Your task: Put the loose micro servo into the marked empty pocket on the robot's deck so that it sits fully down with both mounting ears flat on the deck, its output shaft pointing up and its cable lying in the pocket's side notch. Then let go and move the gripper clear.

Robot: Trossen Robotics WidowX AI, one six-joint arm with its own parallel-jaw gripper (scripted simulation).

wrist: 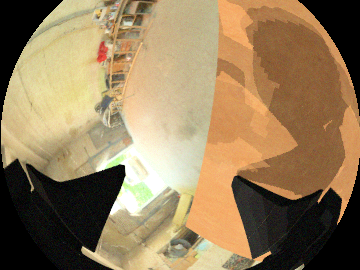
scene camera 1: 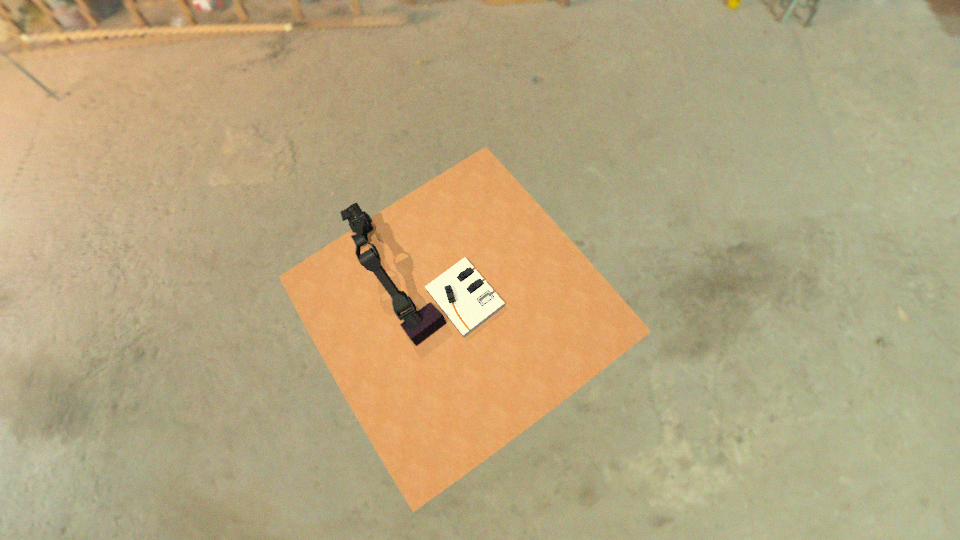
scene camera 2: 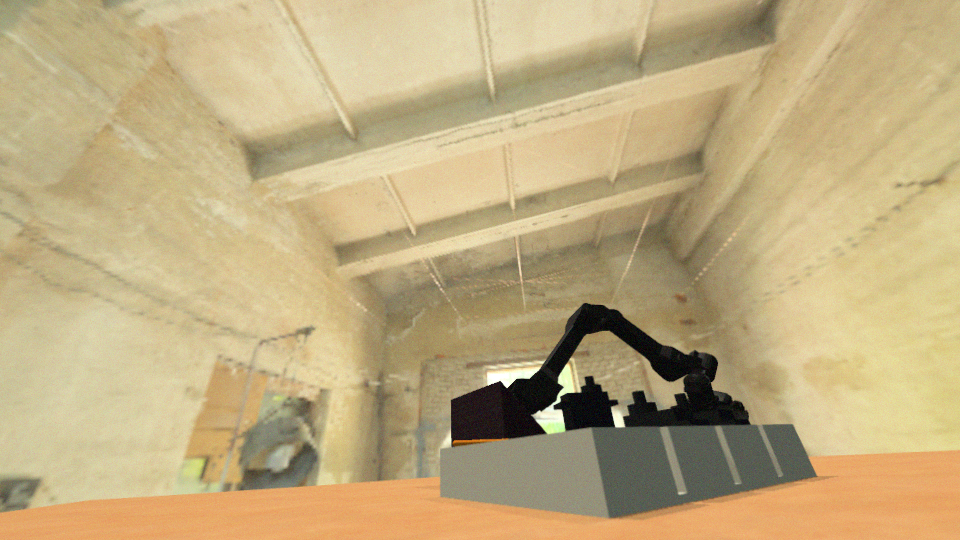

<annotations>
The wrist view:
my gripper: 180, 178
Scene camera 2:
black micro servo: 592, 408
</annotations>
